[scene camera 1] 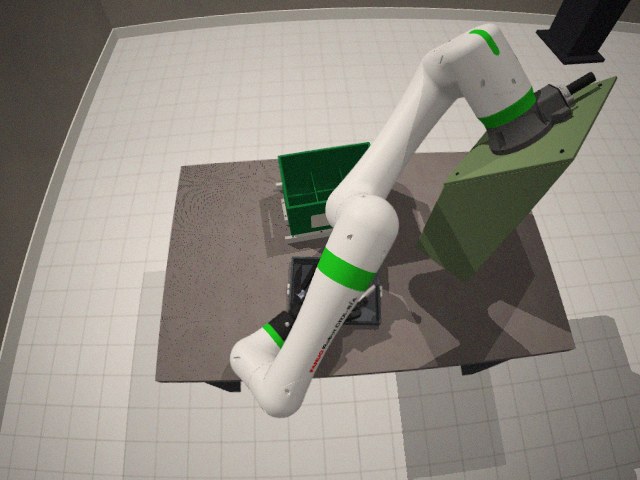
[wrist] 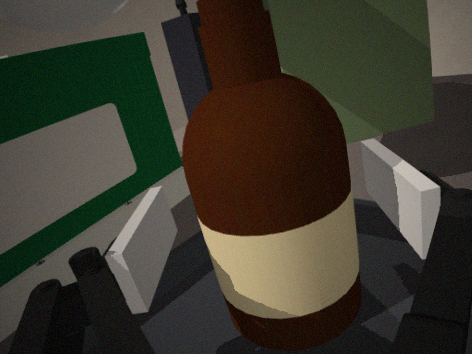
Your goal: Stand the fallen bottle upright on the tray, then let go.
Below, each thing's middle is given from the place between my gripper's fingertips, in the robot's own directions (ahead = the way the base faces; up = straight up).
Labels:
I see my gripper 20 mm to the right of the brown bottle (wrist: 264, 153), 20 mm below it and 20 mm short of it.

